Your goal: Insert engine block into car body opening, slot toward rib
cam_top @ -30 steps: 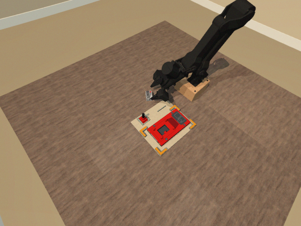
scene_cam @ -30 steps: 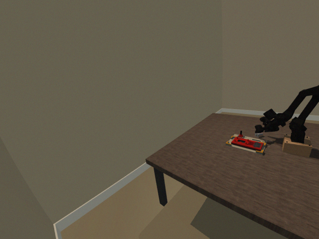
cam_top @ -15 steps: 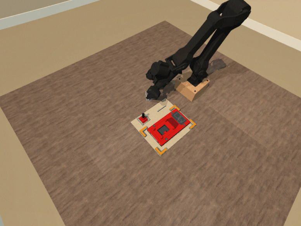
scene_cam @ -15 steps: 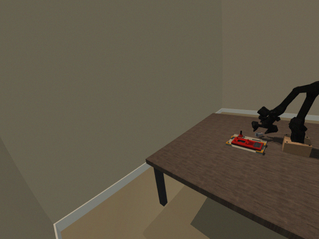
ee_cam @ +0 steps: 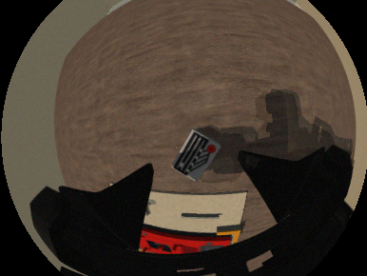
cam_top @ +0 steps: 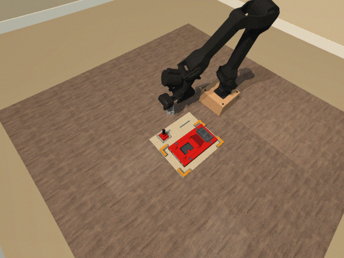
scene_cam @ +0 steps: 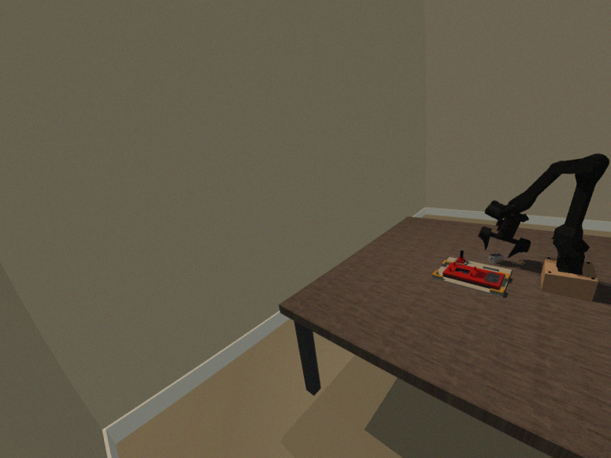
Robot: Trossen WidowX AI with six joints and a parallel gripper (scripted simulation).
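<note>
Right now the engine block is 1 cm ahead of my gripper tip and 3 cm below it.
</note>
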